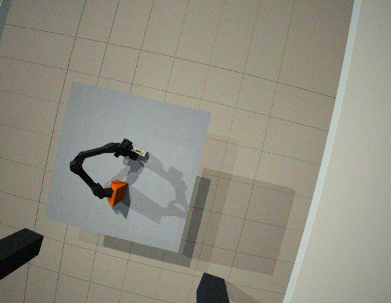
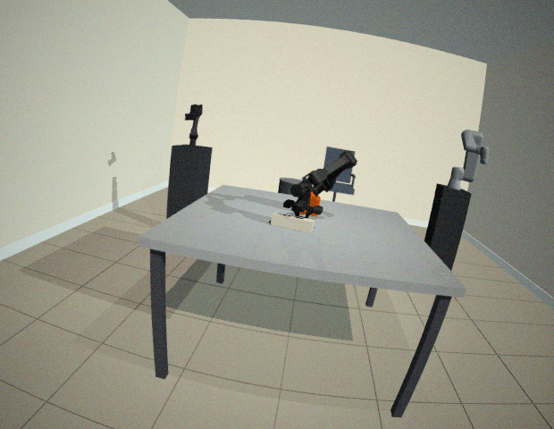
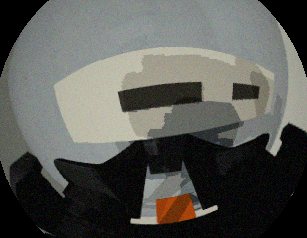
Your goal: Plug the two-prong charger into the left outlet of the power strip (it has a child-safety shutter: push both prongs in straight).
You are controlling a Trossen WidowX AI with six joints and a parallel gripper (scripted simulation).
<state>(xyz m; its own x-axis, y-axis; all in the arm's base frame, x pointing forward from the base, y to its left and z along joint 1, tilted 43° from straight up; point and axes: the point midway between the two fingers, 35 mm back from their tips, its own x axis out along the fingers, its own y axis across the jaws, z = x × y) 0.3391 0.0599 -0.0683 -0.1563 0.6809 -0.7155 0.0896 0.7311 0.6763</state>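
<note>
The dark two-prong charger lies 20 mm ahead of my gripper tip and 10 mm above it.
</note>
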